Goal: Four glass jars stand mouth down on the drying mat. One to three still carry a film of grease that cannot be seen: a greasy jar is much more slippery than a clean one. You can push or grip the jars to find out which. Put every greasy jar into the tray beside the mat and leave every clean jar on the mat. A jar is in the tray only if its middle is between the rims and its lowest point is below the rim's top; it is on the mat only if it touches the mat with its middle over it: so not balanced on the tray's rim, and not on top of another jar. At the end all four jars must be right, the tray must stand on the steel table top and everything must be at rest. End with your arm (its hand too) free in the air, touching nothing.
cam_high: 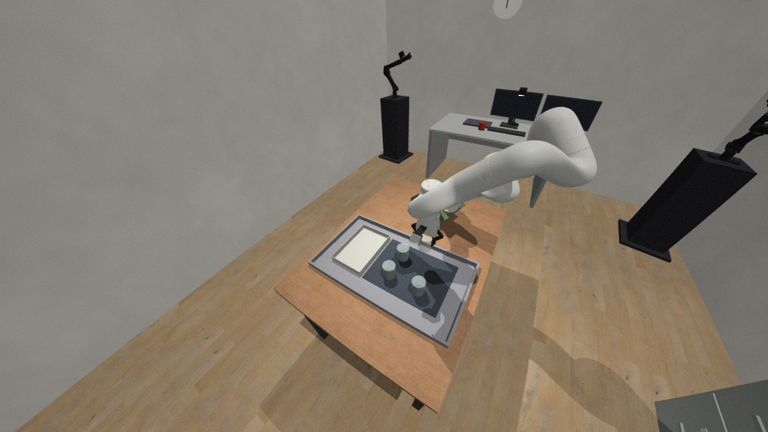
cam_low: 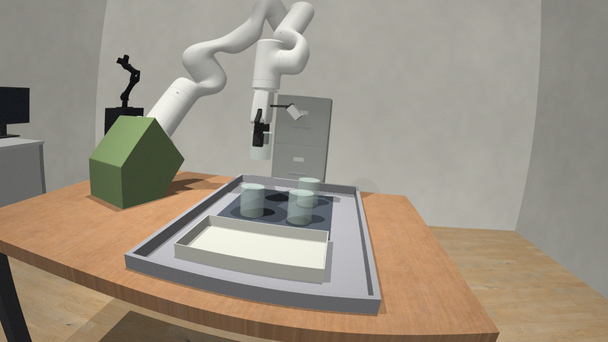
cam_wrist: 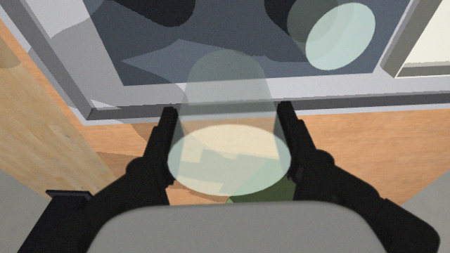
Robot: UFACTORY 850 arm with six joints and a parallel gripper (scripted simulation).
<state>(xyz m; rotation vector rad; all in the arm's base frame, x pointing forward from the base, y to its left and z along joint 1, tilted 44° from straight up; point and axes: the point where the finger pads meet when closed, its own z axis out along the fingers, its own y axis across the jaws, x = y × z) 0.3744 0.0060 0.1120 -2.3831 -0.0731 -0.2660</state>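
Now: the cream tray 340 mm to the right of my hand, 190 mm below it and 130 mm ahead of it. The rest, counted from my hand: dark drying mat (200 mm below, 80 mm ahead, 20 mm to the right); grey rimmed steel top (200 mm below, 120 mm to the right, 110 mm ahead).
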